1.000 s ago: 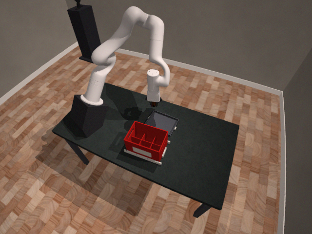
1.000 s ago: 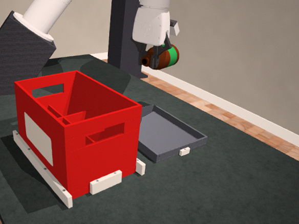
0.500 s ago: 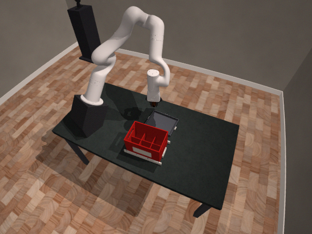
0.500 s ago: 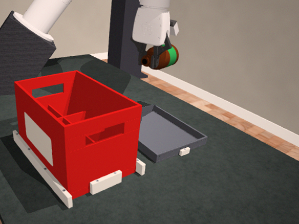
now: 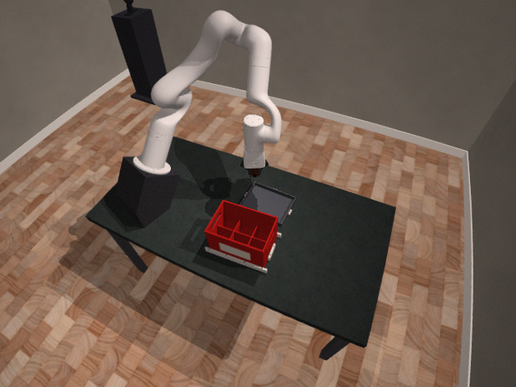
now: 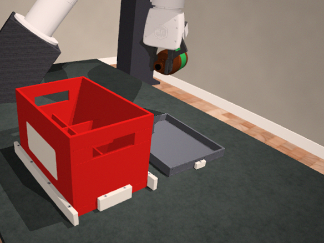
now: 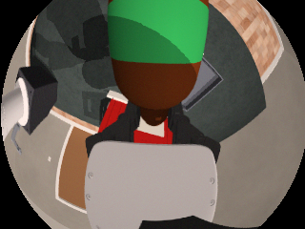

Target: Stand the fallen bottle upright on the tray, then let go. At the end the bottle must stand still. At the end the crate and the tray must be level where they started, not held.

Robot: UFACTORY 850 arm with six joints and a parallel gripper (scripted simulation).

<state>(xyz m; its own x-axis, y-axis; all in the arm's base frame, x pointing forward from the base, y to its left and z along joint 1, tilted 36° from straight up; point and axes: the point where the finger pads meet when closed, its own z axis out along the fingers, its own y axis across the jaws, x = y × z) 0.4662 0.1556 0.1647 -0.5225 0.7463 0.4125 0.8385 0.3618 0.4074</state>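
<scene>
My gripper is now 3 cm past the brown bottle and 5 cm to the right of it. The rest, counted from my hand: grey shallow tray 8 cm ahead, 1 cm to the right, 19 cm below; red crate 9 cm ahead, 28 cm to the right, 12 cm below.
</scene>
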